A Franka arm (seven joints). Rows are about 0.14 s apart.
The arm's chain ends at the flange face. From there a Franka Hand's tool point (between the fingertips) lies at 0.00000 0.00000 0.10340 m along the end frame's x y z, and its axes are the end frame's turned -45 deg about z.
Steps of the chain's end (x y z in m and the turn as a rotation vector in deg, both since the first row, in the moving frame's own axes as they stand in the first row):
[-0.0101 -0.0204 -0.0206 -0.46 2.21 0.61]
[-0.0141 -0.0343 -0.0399 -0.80 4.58 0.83]
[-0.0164 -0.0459 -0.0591 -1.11 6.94 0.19]
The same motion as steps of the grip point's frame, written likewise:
[0.0095 -0.0181 -0.0207 -1.89 1.24 0.61]
[0.0191 -0.0273 -0.0402 -3.80 2.67 0.83]
[0.0283 -0.0338 -0.0599 -5.69 4.12 0.19]

